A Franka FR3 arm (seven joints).
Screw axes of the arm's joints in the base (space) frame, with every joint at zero. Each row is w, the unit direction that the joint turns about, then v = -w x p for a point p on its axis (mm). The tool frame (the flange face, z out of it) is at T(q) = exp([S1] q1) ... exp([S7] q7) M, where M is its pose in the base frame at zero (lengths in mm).
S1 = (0, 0, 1, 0, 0, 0)
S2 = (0, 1, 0, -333, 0, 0)
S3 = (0, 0, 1, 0, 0, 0)
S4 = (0, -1, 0, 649, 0, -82.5)
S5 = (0, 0, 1, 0, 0, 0)
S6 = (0, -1, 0, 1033, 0, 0)
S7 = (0, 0, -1, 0, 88, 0)
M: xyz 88 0 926 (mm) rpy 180 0 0 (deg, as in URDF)
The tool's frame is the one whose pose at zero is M.
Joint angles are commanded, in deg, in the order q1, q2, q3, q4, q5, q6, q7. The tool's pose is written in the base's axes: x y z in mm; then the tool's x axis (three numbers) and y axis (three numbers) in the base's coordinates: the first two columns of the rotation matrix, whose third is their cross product. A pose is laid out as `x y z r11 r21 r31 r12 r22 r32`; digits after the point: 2 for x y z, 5 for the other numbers.
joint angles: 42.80, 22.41, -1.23, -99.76, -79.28, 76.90, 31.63
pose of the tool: 532.99 311.77 407.84 0.90619 0.42156 -0.03333 0.04071 -0.00851 0.99913
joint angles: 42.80, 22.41, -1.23, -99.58, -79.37, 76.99, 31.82
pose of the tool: 533.59 312.40 409.20 0.90548 0.42355 -0.02660 0.03484 -0.01171 0.99932
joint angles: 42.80, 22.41, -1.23, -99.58, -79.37, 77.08, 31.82
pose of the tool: 533.65 312.59 409.11 0.90492 0.42476 -0.02657 0.03519 -0.01246 0.99930
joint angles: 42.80, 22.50, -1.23, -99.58, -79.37, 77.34, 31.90
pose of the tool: 533.93 313.21 407.90 0.90329 0.42820 -0.02656 0.03610 -0.01416 0.99925
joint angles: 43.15, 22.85, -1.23, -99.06, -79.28, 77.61, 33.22
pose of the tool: 533.67 318.45 407.50 0.89987 0.43615 -0.00090 0.01513 -0.02915 0.99946
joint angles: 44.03, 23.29, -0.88, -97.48, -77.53, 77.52, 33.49
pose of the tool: 529.08 332.40 410.79 0.89824 0.43927 0.01475 0.01526 -0.06470 0.99779
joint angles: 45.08, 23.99, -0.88, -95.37, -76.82, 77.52, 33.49
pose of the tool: 527.41 347.05 417.24 0.89249 0.44971 0.03512 0.00573 -0.08916 0.99600
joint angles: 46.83, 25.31, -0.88, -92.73, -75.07, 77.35, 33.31
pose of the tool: 521.24 369.08 419.04 0.88633 0.46081 0.04554 0.01192 -0.12101 0.99258
